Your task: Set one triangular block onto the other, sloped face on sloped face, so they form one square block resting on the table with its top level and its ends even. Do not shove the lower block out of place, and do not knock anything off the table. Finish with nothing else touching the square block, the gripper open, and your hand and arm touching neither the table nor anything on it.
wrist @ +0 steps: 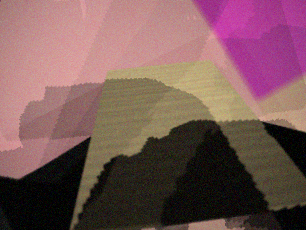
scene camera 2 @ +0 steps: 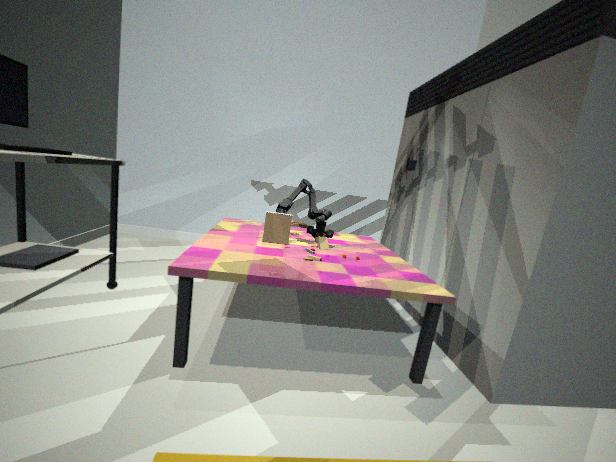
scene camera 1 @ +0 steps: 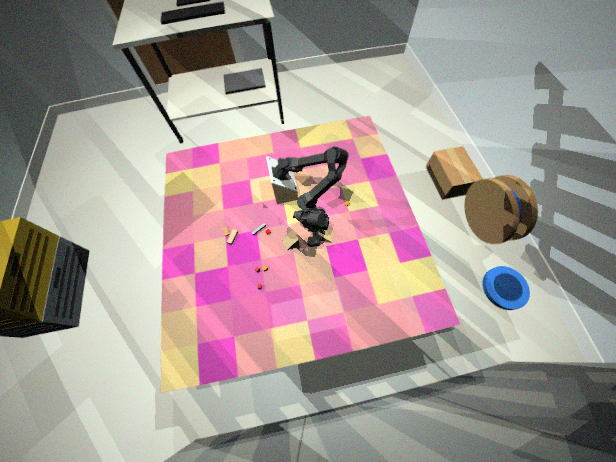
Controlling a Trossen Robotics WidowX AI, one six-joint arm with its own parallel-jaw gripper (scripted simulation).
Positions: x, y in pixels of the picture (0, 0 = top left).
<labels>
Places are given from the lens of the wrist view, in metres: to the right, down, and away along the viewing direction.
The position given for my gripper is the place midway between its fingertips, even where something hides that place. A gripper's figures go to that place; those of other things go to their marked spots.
my gripper [wrist: 168, 131]: 0.01, 0.01, 0.11
tan triangular block [wrist: 173, 139]: 0.01, 0.01, 0.07
</labels>
